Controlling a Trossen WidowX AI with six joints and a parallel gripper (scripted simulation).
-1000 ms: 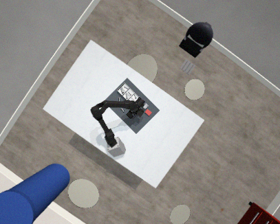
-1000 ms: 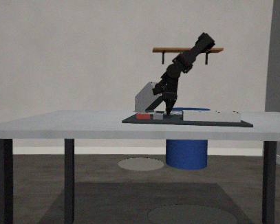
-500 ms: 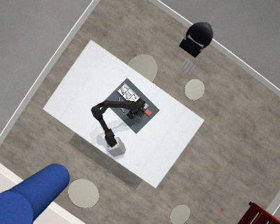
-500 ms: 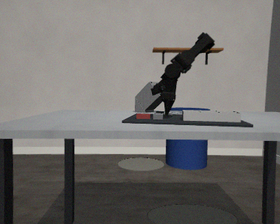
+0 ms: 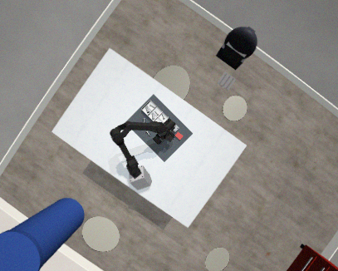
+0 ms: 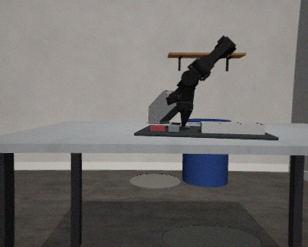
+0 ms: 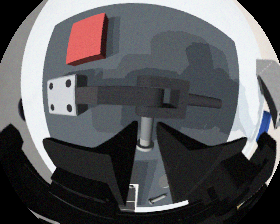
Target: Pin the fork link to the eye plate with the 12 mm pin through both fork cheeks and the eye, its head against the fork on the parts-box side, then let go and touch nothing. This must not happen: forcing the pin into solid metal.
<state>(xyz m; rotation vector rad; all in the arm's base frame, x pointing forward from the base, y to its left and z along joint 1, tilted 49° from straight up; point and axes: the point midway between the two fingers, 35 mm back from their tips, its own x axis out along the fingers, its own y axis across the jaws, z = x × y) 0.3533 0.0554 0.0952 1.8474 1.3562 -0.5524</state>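
My gripper is now 3 cm above the grey pin. From my hand the other things lie so: dark mat 7 cm to the left, 5 cm below, 1 cm behind; then fork link 4 cm to the right, 3 cm below, 2 cm behind; then eye plate 3 cm to the right, 3 cm below, 2 cm ahead.
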